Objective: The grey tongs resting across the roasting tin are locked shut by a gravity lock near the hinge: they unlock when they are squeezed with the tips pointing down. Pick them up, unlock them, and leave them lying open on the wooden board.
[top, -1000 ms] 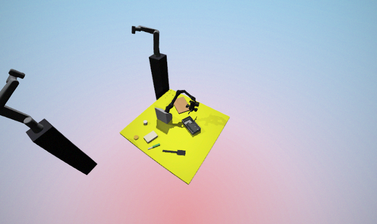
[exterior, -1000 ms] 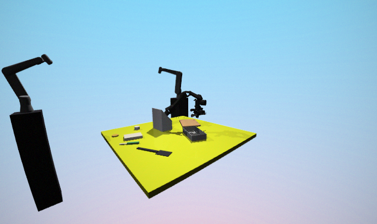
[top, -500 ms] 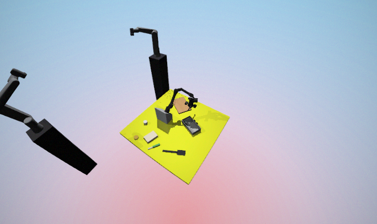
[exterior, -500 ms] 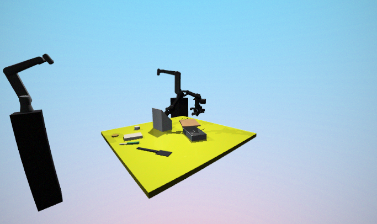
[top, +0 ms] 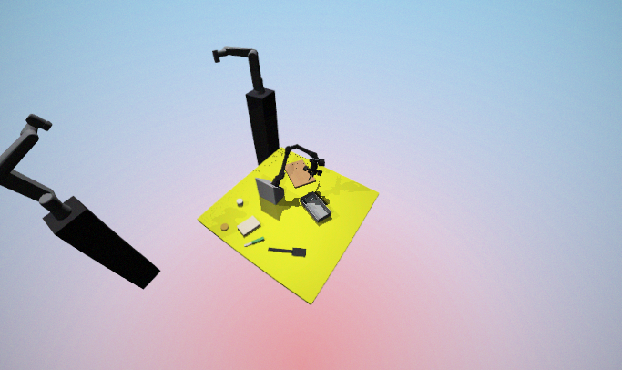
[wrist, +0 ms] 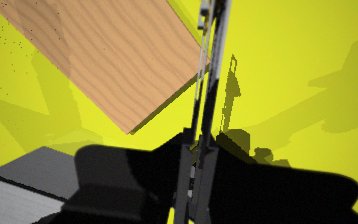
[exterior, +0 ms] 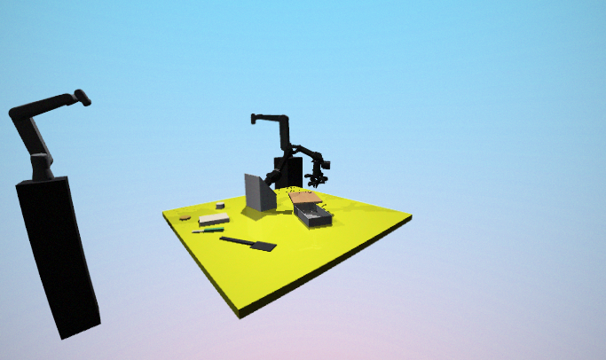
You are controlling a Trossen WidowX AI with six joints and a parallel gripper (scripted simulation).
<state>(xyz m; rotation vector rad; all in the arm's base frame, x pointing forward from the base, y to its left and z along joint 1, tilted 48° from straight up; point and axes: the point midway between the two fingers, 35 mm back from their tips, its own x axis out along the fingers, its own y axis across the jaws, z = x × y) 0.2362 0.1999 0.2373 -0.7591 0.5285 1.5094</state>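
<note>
Now: the wooden board 200 mm behind my gripper tip, 130 mm below it and 90 mm to the left of it. The rest, counted from my gripper tip: beige slab: 720 mm to the right, 250 mm behind, 120 mm below; black spatula: 740 mm to the right, 190 mm ahead, 130 mm below; grey roasting tin: 240 mm to the right, 170 mm ahead, 110 mm below.
</note>
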